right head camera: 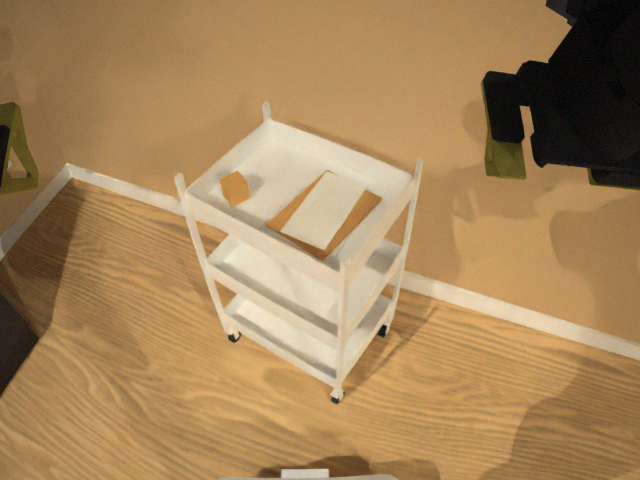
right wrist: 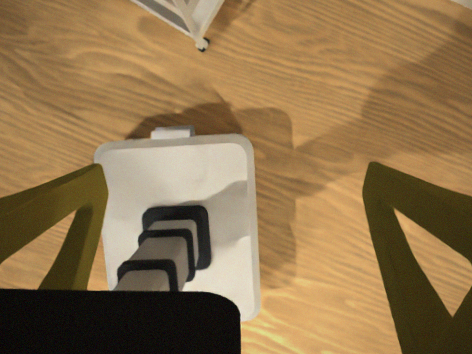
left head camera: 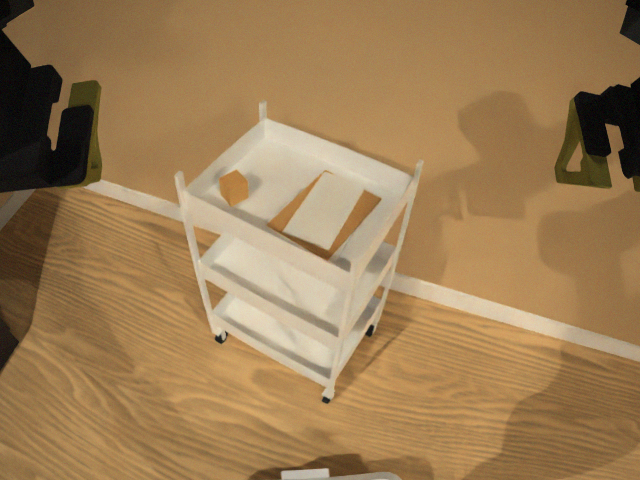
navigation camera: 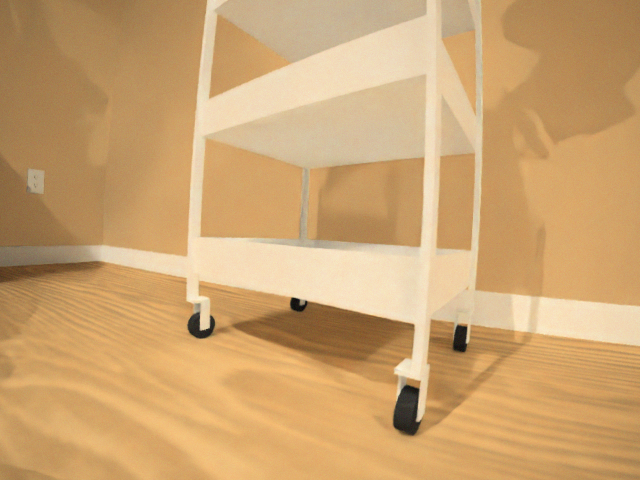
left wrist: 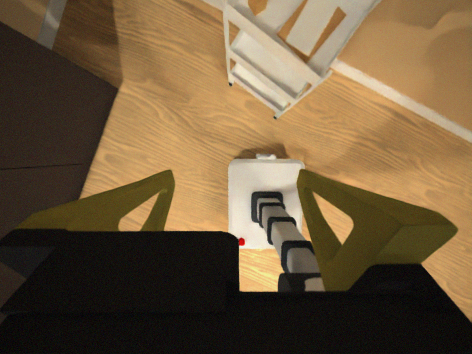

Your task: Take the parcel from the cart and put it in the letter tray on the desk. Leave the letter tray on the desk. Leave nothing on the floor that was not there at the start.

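Places are measured from the left arm's base along level axes (x ahead, y left, z up), in metres.
Pixels of known places: left gripper, fingertip midpoint: (left head camera: 46, 178) (left wrist: 235, 176); right gripper, fingertip midpoint: (right head camera: 541, 172) (right wrist: 235, 177) (left head camera: 598, 180).
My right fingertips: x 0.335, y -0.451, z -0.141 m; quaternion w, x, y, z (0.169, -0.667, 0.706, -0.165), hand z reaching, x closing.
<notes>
Behind a point stands the place of what it marks.
The white three-tier cart (left head camera: 258, 235) @(x 0.761, y -0.148, z -0.703 m) (right head camera: 258, 237) @(x 0.754, y -0.157, z -0.702 m) (left wrist: 272, 45) @(x 0.763, y -0.145, z -0.707 m) (navigation camera: 310, 273) @(x 0.720, y -0.206, z -1.243 m) stands near the wall. A small brown box, seemingly the parcel (left head camera: 234, 187) @(x 0.898, y -0.093, z -0.693 m) (right head camera: 235, 188) @(x 0.899, y -0.095, z -0.695 m) (left wrist: 257, 6) @(x 0.892, y -0.086, z -0.705 m), sits at the left of its top tier. My left gripper (left wrist: 235, 176) @(x 0.342, y -0.002, z -0.135 m) is open and empty, left of the cart in the left head camera. My right gripper (right wrist: 235, 177) @(x 0.335, y -0.451, z -0.141 m) (right head camera: 559, 180) @(x 0.335, y -0.451, z -0.141 m) is open and empty, to the right of the cart in the head views. Both are well apart from the parcel. The letter tray does not show in these views.
A flat brown envelope (left head camera: 361, 206) @(x 0.868, y -0.384, z -0.738 m) (right head camera: 364, 206) @(x 0.867, y -0.391, z -0.737 m) lies right of the box, with a white envelope (left head camera: 325, 209) @(x 0.858, y -0.299, z -0.734 m) (right head camera: 325, 209) @(x 0.858, y -0.301, z -0.735 m) on it. A dark furniture block (left wrist: 55, 105) @(x 0.609, y 0.936, z -0.955 m) stands at left. My white base (left wrist: 245, 175) @(x 0.216, y -0.078, z -1.150 m) (right wrist: 175, 170) @(x 0.221, y -0.236, z -1.150 m) shows below. The wall (left head camera: 336, 62) @(x 1.212, y -0.351, z -0.536 m) is behind the cart.
</notes>
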